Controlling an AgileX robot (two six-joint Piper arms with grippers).
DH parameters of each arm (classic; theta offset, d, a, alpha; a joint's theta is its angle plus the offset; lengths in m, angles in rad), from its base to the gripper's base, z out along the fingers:
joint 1: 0 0.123 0 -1.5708
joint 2: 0.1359 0 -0.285 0
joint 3: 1.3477 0 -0.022 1.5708
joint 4: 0 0.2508 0 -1.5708
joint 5: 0 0 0.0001 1.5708
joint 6: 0 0.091 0 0
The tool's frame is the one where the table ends.
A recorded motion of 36 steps. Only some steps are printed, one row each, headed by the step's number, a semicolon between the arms.
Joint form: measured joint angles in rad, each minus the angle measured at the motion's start. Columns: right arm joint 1, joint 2, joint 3, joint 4, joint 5, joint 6; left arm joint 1, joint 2, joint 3, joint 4, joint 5, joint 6.
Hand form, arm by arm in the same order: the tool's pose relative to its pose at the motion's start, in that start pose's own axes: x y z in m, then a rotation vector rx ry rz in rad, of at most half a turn. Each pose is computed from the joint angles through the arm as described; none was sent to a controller.
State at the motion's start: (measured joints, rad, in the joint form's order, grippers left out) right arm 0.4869 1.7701 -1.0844 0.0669 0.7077 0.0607; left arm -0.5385 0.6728 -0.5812 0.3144 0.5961 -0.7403
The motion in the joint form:
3: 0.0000 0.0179 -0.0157 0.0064 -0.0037 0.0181; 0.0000 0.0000 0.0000 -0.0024 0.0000 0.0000
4: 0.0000 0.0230 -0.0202 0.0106 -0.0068 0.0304; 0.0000 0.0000 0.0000 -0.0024 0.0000 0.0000
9: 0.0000 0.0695 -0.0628 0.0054 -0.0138 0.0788; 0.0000 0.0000 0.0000 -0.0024 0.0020 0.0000
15: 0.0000 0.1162 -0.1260 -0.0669 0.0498 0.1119; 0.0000 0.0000 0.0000 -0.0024 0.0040 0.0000
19: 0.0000 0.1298 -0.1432 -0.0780 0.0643 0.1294; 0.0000 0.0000 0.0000 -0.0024 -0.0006 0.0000
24: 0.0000 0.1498 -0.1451 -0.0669 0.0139 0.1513; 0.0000 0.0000 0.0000 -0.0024 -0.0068 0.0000
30: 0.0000 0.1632 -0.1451 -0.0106 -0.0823 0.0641; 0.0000 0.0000 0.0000 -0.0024 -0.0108 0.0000
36: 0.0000 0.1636 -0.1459 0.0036 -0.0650 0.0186; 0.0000 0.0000 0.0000 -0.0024 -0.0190 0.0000
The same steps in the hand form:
3: -0.0039 0.0007 0.0033 -0.0041 -0.0012 0.0231; 0.0001 -0.0001 0.0000 0.0010 0.0009 -0.0020
4: -0.0052 0.0010 0.0043 -0.0070 -0.0035 0.0386; 0.0001 -0.0001 0.0000 0.0010 0.0009 -0.0020
9: -0.0154 0.0014 0.0129 -0.0038 -0.0068 0.0832; 0.0002 0.0000 0.0000 -0.0004 0.0024 -0.0020
15: -0.0245 -0.0020 0.0183 0.0489 0.0345 0.0619; 0.0004 0.0002 0.0000 -0.0017 0.0039 -0.0020
19: -0.0271 -0.0025 0.0201 0.0583 0.0439 0.0715; 0.0000 -0.0001 0.0000 0.0014 0.0005 -0.0020
24: -0.0310 -0.0017 0.0274 0.0461 0.0124 0.1008; -0.0004 -0.0005 0.0000 0.0056 -0.0041 -0.0020
30: -0.0387 0.0020 0.0323 0.0014 -0.0647 0.0564; -0.0006 -0.0008 0.0000 0.0083 -0.0071 -0.0020
36: -0.0372 0.0026 0.0324 -0.0046 -0.0471 0.0222; -0.0012 -0.0013 0.0000 0.0138 -0.0131 -0.0020

